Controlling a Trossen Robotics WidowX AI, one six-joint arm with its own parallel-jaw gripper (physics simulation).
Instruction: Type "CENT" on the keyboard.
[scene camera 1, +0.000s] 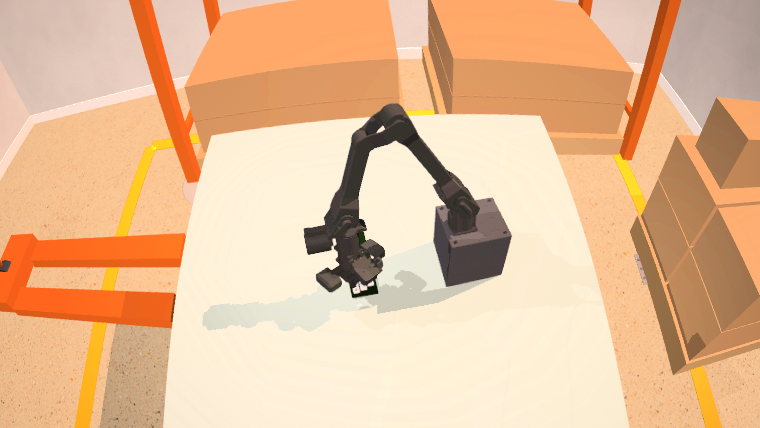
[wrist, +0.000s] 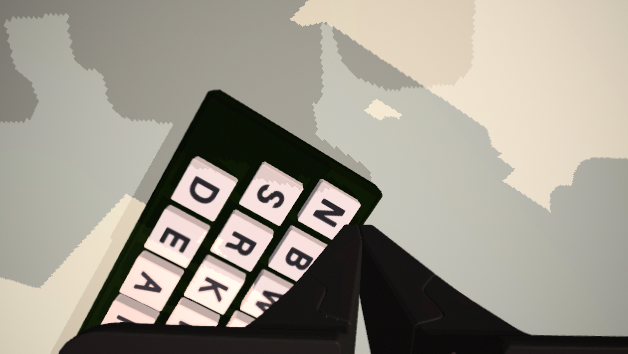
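Seen in the pictures: gripper, fingertip midpoint: (scene camera 1: 353, 286) (wrist: 357, 238); arm's base, link origin: (scene camera 1: 462, 225).
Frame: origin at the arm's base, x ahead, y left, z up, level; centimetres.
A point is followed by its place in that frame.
The dark green keyboard (scene camera 1: 373, 291) @(x 24.4, y 4.2, z -15.7 cm) (wrist: 230, 130) @(x 24.5, y 3.6, z -15.7 cm) lies on the table, mostly hidden under the arm in the scene view. In the wrist view its white keys run at a slant. The N key (wrist: 329, 208) @(x 28.7, y 3.1, z -15.2 cm) is at the upper right, and the E key (wrist: 177, 237) @(x 24.7, y -0.5, z -15.2 cm) is at the left, below D. Keys lettered C and T do not show. My gripper (wrist: 357, 238) @(x 29.4, y 3.2, z -13.2 cm) is shut and empty. Its tips appear at the keyboard's right edge, just below the N key and beside the B key (wrist: 298, 254) @(x 28.7, y 1.0, z -15.2 cm). Their height above the keys cannot be told.
The arm's dark base box (scene camera 1: 475, 255) @(x -1.8, y 7.1, z -4.1 cm) stands on the pale table (scene camera 1: 372, 372) @(x 29.6, y 28.3, z -16.8 cm) to the right of the keyboard. Large cartons (scene camera 1: 297, 37) stand behind the table, stacked boxes (scene camera 1: 712, 265) at the right, and an orange fork (scene camera 1: 106, 249) reaches the left edge.
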